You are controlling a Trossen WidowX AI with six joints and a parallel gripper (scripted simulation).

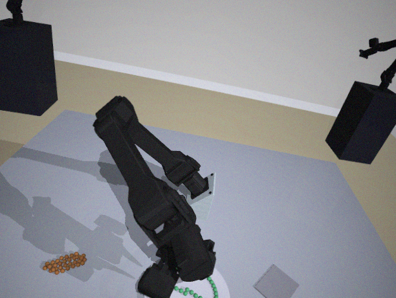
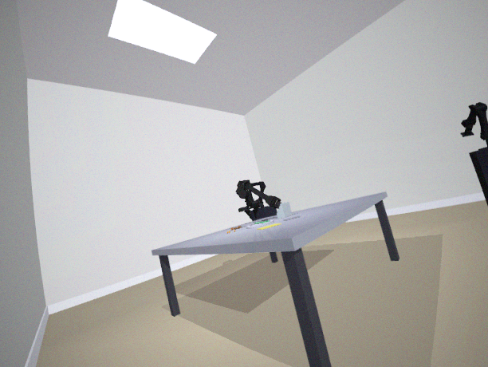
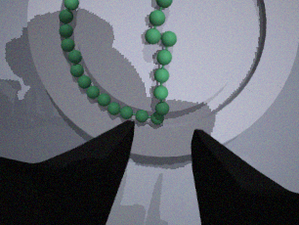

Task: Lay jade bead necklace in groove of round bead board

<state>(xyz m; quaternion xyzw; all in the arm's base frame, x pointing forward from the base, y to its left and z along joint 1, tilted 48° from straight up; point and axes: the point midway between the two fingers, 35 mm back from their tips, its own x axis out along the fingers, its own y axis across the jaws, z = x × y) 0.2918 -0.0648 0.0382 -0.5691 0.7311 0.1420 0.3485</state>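
Now: gripper tip 50 mm to the right of the round bead board, 40 mm above it and 10 mm short of it. From my gripper tip the other things lie so: yellow strip: 280 mm to the left, 210 mm ahead, 50 mm below; then flat grey square: 290 mm to the left, 50 mm below, 30 mm behind.
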